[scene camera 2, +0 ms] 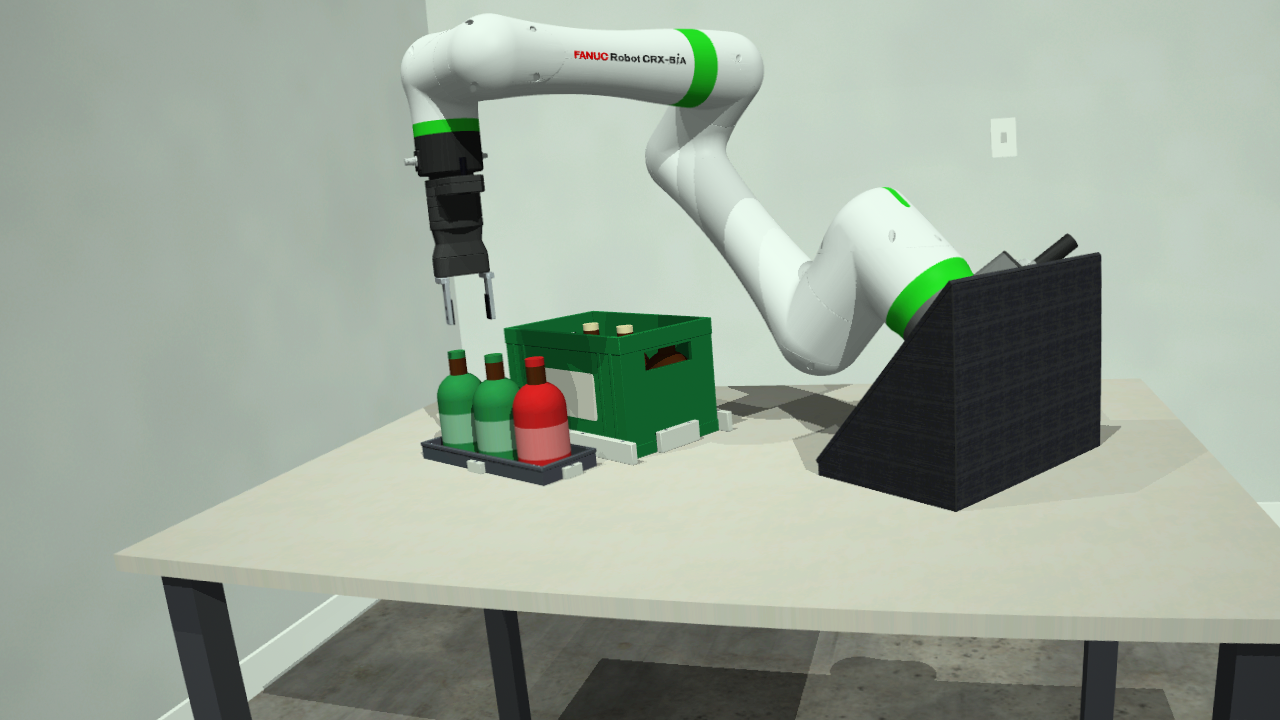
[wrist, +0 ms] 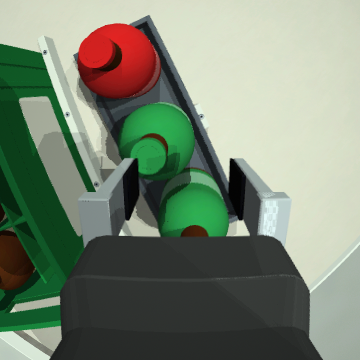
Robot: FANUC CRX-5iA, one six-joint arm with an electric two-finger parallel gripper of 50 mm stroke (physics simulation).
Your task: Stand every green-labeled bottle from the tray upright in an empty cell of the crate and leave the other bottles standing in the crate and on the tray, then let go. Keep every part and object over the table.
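Places are measured from the arm's base along level axes (x back, y right, z up), in metres.
Pixels of known places: gripper, between the fingertips: (scene camera 2: 471,321) (wrist: 183,176); arm's base, origin of its link: (scene camera 2: 971,344).
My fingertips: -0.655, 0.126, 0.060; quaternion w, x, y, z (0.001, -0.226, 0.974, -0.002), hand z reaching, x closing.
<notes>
For each thing: its middle in the pictures, then the offset to it from my fingertips, as dx, dy, dz. "spot": a spot on its surface instead. Level surfaces: height alone.
- tray, a spot on its surface: (wrist: 172,82) (scene camera 2: 506,471) spot: +0.038, -0.049, -0.206
- second green bottle, middle of its body: (wrist: 156,140) (scene camera 2: 499,407) +0.023, +0.011, -0.128
- red bottle, middle of its body: (wrist: 117,61) (scene camera 2: 540,413) +0.092, -0.044, -0.128
- green crate, middle of its body: (wrist: 37,179) (scene camera 2: 576,385) +0.125, +0.103, -0.123
- table, height of its surface: dz -0.211
My gripper (scene camera 2: 469,319) (wrist: 183,176) is open and empty, above the far-left end of the tray and higher than the bottle caps. One green bottle (scene camera 2: 457,407) (wrist: 192,212) stands at that end of the tray (scene camera 2: 512,470) (wrist: 172,82); in the wrist view its body shows between the fingers and its cap is hidden by the gripper body. A second green bottle (scene camera 2: 495,416) (wrist: 165,127) stands upright in the middle. A red bottle (scene camera 2: 540,420) (wrist: 127,65) stands at the other end. The green crate (scene camera 2: 666,402) (wrist: 40,200) holds brown bottles, two with pale caps showing; its cells are mostly hidden.
White fixing strips (scene camera 2: 677,437) (wrist: 68,116) run along the crate's base, between crate and tray. Small white blocks (scene camera 2: 476,466) (wrist: 201,116) sit at the tray's edge. The robot's black wedge base (scene camera 2: 1020,385) stands at the right of the table (scene camera 2: 680,546).
</notes>
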